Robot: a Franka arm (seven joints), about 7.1 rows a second.
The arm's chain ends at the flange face. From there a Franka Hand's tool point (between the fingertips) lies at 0.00 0.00 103.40 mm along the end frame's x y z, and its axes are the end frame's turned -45 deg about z.
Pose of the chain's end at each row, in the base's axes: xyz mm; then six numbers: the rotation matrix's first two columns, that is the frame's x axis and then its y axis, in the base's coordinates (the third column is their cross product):
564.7 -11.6 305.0 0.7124 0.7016 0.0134 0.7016 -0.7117 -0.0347
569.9 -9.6 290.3 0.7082 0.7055 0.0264 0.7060 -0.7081 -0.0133
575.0 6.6 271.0 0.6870 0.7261 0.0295 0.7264 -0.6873 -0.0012
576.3 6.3 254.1 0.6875 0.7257 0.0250 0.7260 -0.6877 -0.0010
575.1 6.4 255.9 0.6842 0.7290 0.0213 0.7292 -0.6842 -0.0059
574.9 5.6 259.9 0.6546 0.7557 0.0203 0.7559 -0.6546 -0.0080
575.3 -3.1 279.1 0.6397 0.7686 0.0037 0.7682 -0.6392 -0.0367
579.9 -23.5 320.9 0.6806 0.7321 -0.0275 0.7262 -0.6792 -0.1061
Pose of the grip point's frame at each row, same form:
563.2 -8.1 201.7 0.0076 0.9994 0.0340 0.9998 -0.0071 -0.0151
570.9 -6.7 186.9 0.0016 0.9996 0.0281 1.0000 -0.0018 0.0093
577.0 8.9 167.6 -0.0279 0.9994 0.0217 0.9994 0.0274 0.0200
578.0 8.2 150.7 -0.0272 0.9994 0.0184 0.9995 0.0269 0.0170
576.2 8.4 152.5 -0.0318 0.9993 0.0192 0.9994 0.0317 0.0109
575.6 7.7 156.5 -0.0716 0.9972 0.0200 0.9974 0.0715 0.0087
572.6 -0.4 175.8 -0.0909 0.9955 0.0286 0.9955 0.0915 -0.0233
569.9 -18.1 218.1 -0.0322 0.9979 0.0556 0.9948 0.0374 -0.0945

